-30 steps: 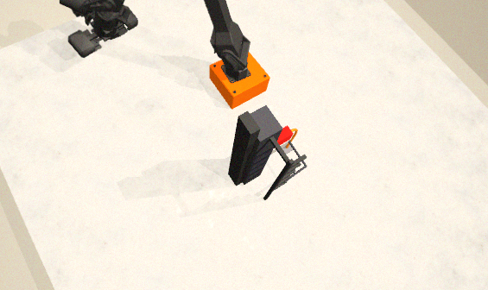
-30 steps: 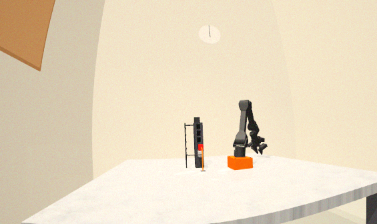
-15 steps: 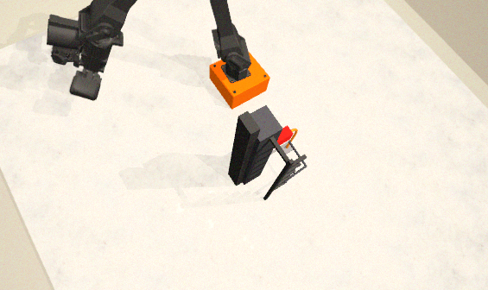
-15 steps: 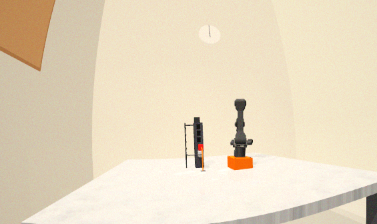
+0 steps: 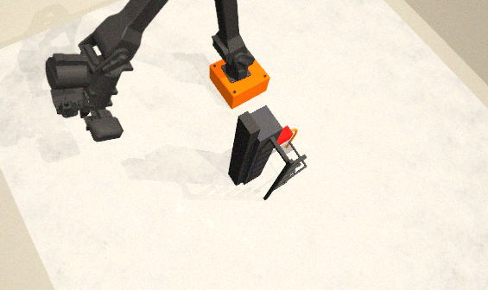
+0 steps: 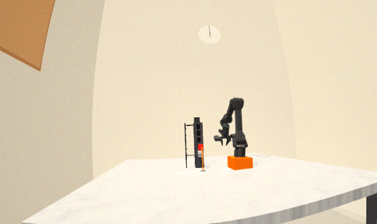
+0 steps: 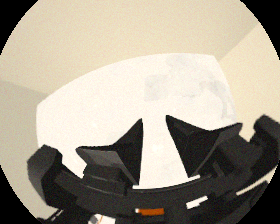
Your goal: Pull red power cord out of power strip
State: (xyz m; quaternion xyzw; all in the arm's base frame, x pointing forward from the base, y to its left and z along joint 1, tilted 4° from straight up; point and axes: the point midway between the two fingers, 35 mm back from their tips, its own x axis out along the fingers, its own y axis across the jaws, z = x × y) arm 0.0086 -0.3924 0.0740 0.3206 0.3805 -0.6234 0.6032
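The red plug lies 37 cm to the left of my gripper tip, 25 cm ahead of it and 4 cm above it.
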